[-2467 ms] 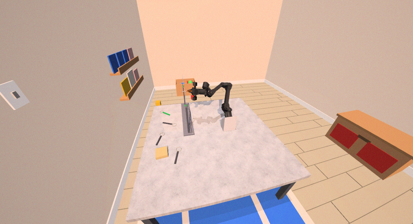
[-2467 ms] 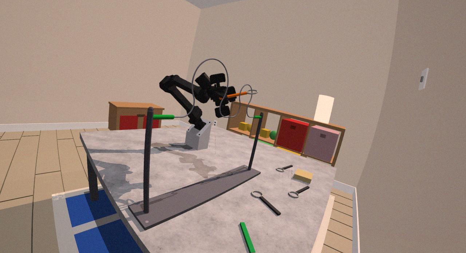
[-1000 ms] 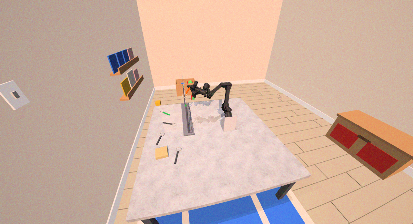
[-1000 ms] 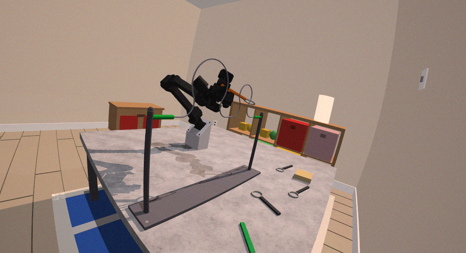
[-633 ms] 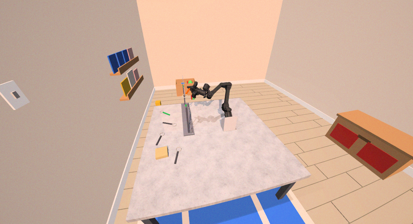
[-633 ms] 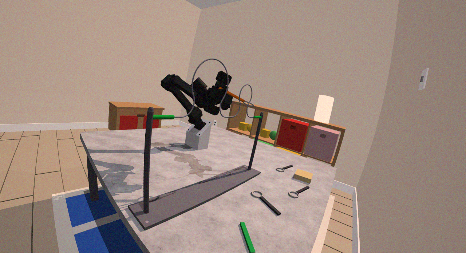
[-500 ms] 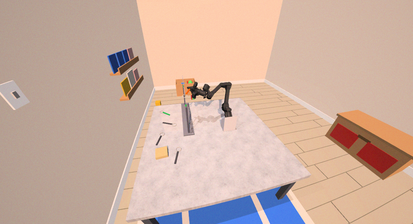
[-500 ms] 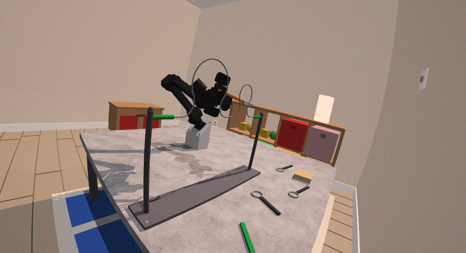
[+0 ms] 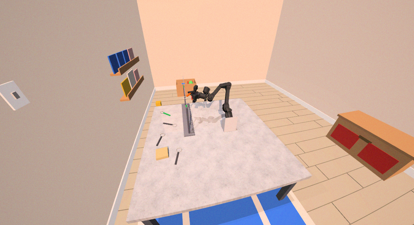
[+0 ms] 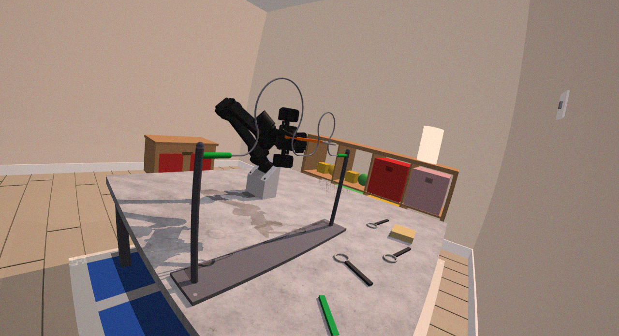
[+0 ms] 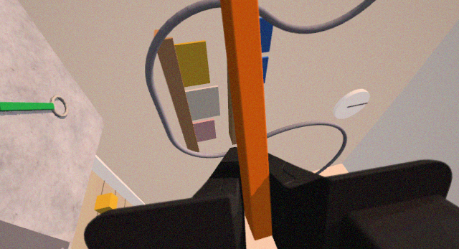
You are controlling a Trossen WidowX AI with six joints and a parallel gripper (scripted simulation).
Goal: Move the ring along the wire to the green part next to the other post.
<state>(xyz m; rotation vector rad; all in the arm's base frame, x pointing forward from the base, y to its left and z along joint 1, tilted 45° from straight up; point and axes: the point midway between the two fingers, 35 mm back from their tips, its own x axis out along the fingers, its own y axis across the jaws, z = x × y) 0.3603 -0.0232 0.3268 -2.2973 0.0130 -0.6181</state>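
The ring with orange handle is 9 cm to the left of my gripper tip and 1 cm ahead of it. Also, from my gripper tip: green-handled ring 34 cm below, 32 cm ahead, 14 cm to the right; tan block 50 cm to the left, 33 cm below, 26 cm ahead.
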